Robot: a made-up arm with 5 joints. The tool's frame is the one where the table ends. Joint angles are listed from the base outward.
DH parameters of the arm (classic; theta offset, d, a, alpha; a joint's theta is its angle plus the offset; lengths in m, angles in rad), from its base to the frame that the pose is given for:
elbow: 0 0.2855 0 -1.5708
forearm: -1.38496 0 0.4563 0
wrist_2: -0.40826 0 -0.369 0
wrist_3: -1.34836 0 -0.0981 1.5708
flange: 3.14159 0.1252 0 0
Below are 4 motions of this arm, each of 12 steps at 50 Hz.
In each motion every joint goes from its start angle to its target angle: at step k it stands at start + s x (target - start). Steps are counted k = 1, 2, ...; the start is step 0. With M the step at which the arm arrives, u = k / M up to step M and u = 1 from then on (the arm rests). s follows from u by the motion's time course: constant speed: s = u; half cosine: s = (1 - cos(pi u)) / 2; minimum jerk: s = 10 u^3 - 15 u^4 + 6 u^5.
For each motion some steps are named. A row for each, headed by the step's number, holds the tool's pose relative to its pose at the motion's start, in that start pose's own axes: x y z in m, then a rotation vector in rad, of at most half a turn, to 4 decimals.
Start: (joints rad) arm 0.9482 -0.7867 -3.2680 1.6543 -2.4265
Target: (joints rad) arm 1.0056 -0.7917 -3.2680 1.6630 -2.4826
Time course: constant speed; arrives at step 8
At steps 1, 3, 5, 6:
1: -0.0027 -0.0032 -0.0004 -0.0034 0.0035 -0.0017
3: -0.0080 -0.0096 -0.0013 -0.0102 0.0105 -0.0052
5: -0.0132 -0.0161 -0.0020 -0.0171 0.0174 -0.0086
6: -0.0158 -0.0194 -0.0024 -0.0206 0.0208 -0.0104

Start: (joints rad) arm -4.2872 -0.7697 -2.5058 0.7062 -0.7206
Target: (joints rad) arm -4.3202 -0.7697 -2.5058 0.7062 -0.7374
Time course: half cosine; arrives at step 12
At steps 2, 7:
2: 0.0006 -0.0007 0.0000 -0.0009 -0.0008 -0.0030
7: 0.0054 -0.0062 0.0000 -0.0084 -0.0075 -0.0280

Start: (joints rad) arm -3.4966 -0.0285 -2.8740 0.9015 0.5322
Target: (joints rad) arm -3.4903 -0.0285 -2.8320 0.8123 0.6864
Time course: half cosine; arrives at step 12
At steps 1, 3, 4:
1: 0.0000 0.0000 0.0002 0.0005 0.0006 0.0027
3: -0.0002 -0.0001 0.0014 0.0043 0.0055 0.0230
4: -0.0003 -0.0001 0.0023 0.0074 0.0093 0.0392

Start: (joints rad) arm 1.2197 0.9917 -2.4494 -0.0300 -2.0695
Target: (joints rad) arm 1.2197 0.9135 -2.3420 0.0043 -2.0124
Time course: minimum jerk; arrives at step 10
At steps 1, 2, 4, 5, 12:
1: -0.0001 0.0001 -0.0001 0.0005 0.0003 0.0005
2: -0.0004 0.0007 -0.0005 0.0032 0.0018 0.0033
4: -0.0020 0.0036 -0.0027 0.0178 0.0095 0.0181
5: -0.0030 0.0056 -0.0044 0.0281 0.0148 0.0285
12: -0.0059 0.0108 -0.0097 0.0566 0.0288 0.0571

